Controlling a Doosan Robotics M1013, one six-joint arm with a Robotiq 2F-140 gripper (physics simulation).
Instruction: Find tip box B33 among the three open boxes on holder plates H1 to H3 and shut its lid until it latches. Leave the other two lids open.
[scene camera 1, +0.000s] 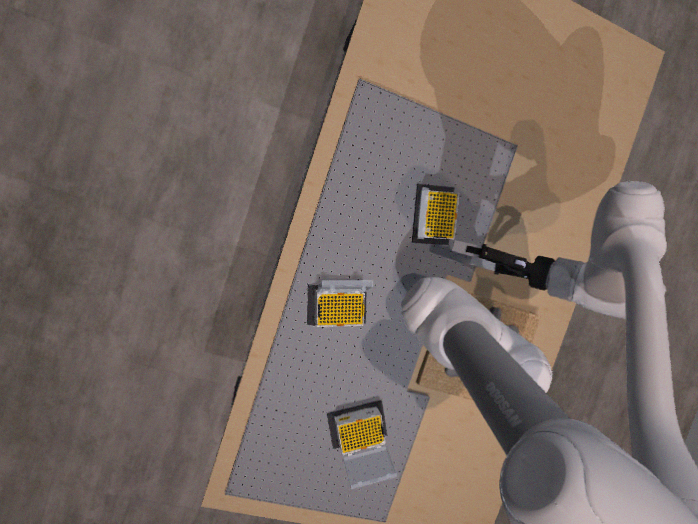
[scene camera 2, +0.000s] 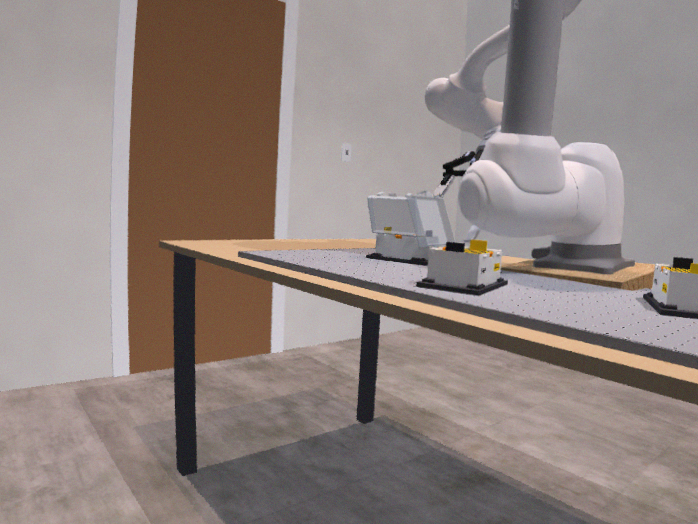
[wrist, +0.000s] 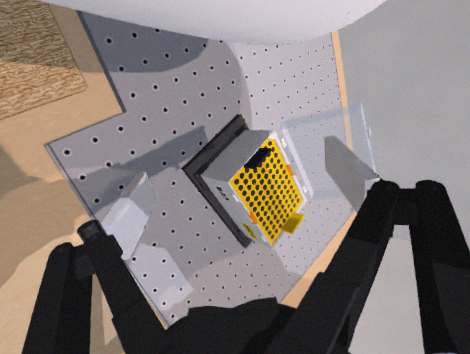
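Where they show: gripper, between the fingertips: (scene camera 1: 463, 253) (scene camera 2: 453, 219) (wrist: 235, 170); arm's base, origin of its link: (scene camera 2: 584, 265).
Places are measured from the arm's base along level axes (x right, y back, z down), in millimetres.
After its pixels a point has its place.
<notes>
Three open tip boxes with yellow racks stand on black holder plates: the upper box (scene camera 1: 441, 215) @[x 331, y -243, z -40 mm] (scene camera 2: 394, 247) (wrist: 270, 192) @[x 331, y -243, z -39 mm], the middle box (scene camera 1: 341, 309) (scene camera 2: 465, 267) and the lower box (scene camera 1: 361, 434) (scene camera 2: 679, 287). Their clear lids are raised: the upper lid (scene camera 2: 389, 215) @[x 323, y -320, z -87 mm] (wrist: 312, 135) @[x 286, y -305, z -71 mm] and the middle lid (scene camera 1: 346, 284) @[x 113, y -459, z -127 mm] (scene camera 2: 433, 218) @[x 115, y -432, z -91 mm] stand up, and the lower lid (scene camera 1: 369, 468) @[x -347, y -266, z -85 mm] hangs far back. The upper box's side label (wrist: 222, 193) @[x 302, y -195, z -18 mm] is too small to read surely. My gripper (scene camera 1: 471, 254) @[x 252, y -178, z -85 mm] (wrist: 235, 170) @[x 252, y -178, z -85 mm] is open and empty, above and beside the upper box, its pads apart from it.
The boxes stand on a grey perforated board (scene camera 1: 366, 146) @[x 454, y -467, z 17 mm] (scene camera 2: 563, 293) @[x -98, y -342, z 17 mm] (wrist: 175, 115) @[x 210, y -200, z 17 mm] on a wooden table (scene camera 1: 394, 33) @[x 752, y -469, z 30 mm] (scene camera 2: 253, 243) @[x 902, y -302, z 30 mm]. The arm's large white elbow part (scene camera 1: 431, 304) @[x 123, y -280, z -208 mm] (wrist: 225, 17) @[x 158, y -159, z -148 mm] hangs near the upper and middle boxes. The arm base (scene camera 2: 586, 259) @[x -30, y -74, z -21 mm] stands behind the board.
</notes>
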